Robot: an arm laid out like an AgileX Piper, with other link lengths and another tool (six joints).
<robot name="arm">
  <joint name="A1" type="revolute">
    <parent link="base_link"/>
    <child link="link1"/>
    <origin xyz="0 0 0.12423"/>
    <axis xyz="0 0 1"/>
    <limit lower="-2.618" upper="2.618"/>
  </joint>
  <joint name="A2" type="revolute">
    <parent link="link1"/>
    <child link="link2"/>
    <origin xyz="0 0 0" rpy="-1.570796 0 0"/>
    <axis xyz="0 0 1"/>
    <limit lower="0" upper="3.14"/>
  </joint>
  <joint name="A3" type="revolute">
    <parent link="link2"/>
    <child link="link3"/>
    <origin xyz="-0.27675 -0.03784 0"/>
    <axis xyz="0 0 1"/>
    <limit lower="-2.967" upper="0"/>
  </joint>
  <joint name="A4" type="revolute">
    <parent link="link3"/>
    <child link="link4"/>
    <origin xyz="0.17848 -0.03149 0" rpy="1.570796 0 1.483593"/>
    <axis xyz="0 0 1"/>
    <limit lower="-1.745" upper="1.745"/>
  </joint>
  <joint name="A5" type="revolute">
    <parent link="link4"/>
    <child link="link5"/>
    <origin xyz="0 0 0" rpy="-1.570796 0 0"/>
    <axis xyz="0 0 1"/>
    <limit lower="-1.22" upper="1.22"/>
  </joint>
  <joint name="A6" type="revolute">
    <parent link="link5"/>
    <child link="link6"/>
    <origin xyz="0 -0.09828 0" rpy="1.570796 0 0"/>
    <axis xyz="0 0 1"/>
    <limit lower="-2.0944" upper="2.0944"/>
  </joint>
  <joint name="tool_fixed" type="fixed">
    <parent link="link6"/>
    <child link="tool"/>
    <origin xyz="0.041 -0.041 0.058" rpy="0 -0.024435 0.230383"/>
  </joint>
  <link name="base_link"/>
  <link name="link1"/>
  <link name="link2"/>
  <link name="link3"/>
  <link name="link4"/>
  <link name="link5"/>
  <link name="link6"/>
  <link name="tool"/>
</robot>
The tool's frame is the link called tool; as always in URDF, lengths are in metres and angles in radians.
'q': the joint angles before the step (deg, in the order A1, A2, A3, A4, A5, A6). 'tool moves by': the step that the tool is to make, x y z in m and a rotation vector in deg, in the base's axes. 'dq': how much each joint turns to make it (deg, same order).
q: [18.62 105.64 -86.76 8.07 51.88 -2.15]
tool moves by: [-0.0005 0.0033 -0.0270 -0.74 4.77 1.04]
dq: [0.11 3.93 1.50 1.49 -0.49 -1.56]
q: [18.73 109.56 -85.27 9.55 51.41 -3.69]
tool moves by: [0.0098 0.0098 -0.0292 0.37 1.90 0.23]
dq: [0.59 5.22 0.02 1.60 -3.51 -0.88]
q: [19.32 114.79 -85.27 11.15 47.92 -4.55]
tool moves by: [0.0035 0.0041 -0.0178 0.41 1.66 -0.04]
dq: [0.00 3.05 0.02 1.51 -1.53 -0.96]
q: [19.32 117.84 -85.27 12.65 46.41 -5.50]
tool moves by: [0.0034 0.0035 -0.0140 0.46 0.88 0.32]
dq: [0.01 2.38 -0.01 1.46 -1.50 -1.39]
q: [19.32 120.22 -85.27 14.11 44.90 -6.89]
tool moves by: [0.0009 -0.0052 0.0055 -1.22 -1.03 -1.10]
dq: [-0.14 -0.88 0.01 -2.43 -0.06 2.26]
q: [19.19 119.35 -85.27 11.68 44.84 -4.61]
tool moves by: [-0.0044 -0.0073 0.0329 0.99 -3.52 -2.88]
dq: [-0.78 -5.66 -0.02 -1.51 1.61 3.24]
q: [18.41 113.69 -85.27 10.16 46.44 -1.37]
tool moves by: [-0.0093 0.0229 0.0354 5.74 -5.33 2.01]
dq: [2.52 -6.20 0.02 4.45 -0.59 -1.29]
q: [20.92 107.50 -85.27 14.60 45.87 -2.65]
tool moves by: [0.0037 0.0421 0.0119 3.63 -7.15 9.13]
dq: [5.55 -0.80 -0.48 5.16 -5.38 -7.88]
